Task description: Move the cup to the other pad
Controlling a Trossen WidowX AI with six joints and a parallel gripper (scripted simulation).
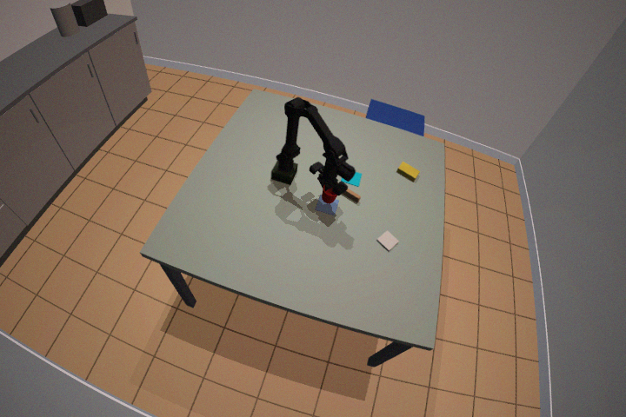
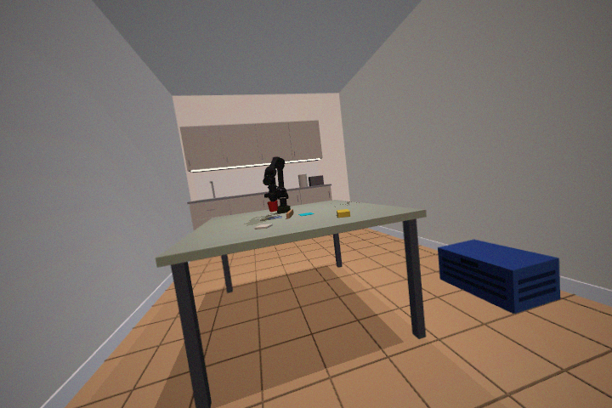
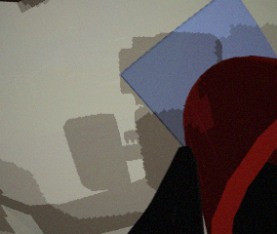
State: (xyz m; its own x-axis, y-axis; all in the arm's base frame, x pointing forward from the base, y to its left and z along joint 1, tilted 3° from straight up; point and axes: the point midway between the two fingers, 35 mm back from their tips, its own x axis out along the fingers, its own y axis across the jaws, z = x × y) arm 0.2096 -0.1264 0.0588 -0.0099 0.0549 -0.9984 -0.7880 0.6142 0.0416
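The cyan pad is 130 mm ahead of my gripper tip, 190 mm to the left of it and 90 mm below it. Also, from my gripper tip: green marble (30 mm ahead, 30 mm to the right, 20 mm below); then red cup (20 mm ahead, 20 mm to the right); then blue pad (30 mm ahead, 20 mm to the right, 90 mm below).
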